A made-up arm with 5 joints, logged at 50 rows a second.
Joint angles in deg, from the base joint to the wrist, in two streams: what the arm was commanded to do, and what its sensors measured. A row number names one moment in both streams.
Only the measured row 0 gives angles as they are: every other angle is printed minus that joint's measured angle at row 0.
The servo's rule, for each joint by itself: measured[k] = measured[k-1] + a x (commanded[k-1-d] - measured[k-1]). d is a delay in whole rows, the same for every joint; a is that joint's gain. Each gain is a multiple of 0.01, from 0.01 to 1. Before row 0 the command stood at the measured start. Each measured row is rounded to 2 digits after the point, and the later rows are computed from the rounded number. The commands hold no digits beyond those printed.
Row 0, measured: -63.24, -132.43, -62.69, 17.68, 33.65
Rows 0 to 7, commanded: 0.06, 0.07, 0.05, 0.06, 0.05; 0.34, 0.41, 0.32, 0.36, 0.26; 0.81, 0.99, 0.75, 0.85, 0.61; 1.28, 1.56, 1.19, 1.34, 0.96; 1.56, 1.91, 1.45, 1.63, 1.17; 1.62, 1.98, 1.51, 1.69, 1.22; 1.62, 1.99, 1.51, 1.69, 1.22; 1.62, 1.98, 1.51, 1.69, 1.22
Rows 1 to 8, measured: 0.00, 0.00, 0.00, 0.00, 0.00; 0.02, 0.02, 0.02, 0.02, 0.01; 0.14, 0.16, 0.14, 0.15, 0.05; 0.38, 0.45, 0.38, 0.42, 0.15; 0.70, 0.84, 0.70, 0.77, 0.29; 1.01, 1.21, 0.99, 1.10, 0.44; 1.23, 1.48, 1.19, 1.32, 0.57; 1.37, 1.66, 1.31, 1.46, 0.68
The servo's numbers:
d 1
a 0.36 0.35 0.39 0.38 0.17

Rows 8 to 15, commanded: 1.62, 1.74, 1.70, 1.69, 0.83; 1.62, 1.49, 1.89, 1.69, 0.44; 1.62, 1.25, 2.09, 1.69, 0.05; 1.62, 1.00, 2.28, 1.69, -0.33; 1.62, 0.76, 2.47, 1.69, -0.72; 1.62, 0.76, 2.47, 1.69, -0.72; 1.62, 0.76, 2.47, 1.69, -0.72; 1.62, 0.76, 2.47, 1.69, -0.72
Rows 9 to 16, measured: 1.46, 1.77, 1.39, 1.55, 0.77; 1.52, 1.76, 1.51, 1.60, 0.78; 1.56, 1.67, 1.66, 1.63, 0.72; 1.58, 1.52, 1.83, 1.65, 0.61; 1.59, 1.34, 2.01, 1.67, 0.45; 1.60, 1.14, 2.19, 1.68, 0.25; 1.61, 1.01, 2.30, 1.68, 0.09; 1.61, 0.92, 2.37, 1.68, -0.05
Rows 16 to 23, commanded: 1.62, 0.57, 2.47, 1.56, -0.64; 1.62, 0.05, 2.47, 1.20, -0.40; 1.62, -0.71, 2.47, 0.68, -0.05; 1.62, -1.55, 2.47, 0.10, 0.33; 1.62, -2.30, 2.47, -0.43, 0.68; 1.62, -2.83, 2.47, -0.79, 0.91; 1.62, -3.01, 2.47, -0.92, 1.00; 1.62, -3.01, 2.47, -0.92, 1.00
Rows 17 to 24, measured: 1.61, 0.86, 2.41, 1.68, -0.16; 1.61, 0.76, 2.43, 1.63, -0.24; 1.61, 0.51, 2.45, 1.47, -0.27; 1.61, 0.08, 2.46, 1.17, -0.23; 1.61, -0.49, 2.46, 0.76, -0.13; 1.61, -1.12, 2.46, 0.31, 0.01; 1.61, -1.72, 2.46, -0.11, 0.16; 1.61, -2.17, 2.46, -0.42, 0.30
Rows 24 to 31, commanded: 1.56, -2.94, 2.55, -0.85, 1.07; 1.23, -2.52, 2.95, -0.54, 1.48; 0.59, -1.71, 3.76, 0.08, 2.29; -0.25, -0.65, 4.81, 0.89, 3.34; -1.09, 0.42, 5.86, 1.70, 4.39; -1.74, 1.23, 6.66, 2.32, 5.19; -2.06, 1.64, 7.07, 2.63, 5.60; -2.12, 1.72, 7.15, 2.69, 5.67
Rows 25 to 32, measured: 1.61, -2.46, 2.46, -0.61, 0.42; 1.59, -2.63, 2.50, -0.70, 0.53; 1.46, -2.59, 2.68, -0.64, 0.69; 1.15, -2.28, 3.10, -0.37, 0.96; 0.65, -1.71, 3.77, 0.11, 1.36; 0.02, -0.96, 4.59, 0.71, 1.88; -0.61, -0.19, 5.40, 1.32, 2.44; -1.13, 0.45, 6.05, 1.82, 2.98
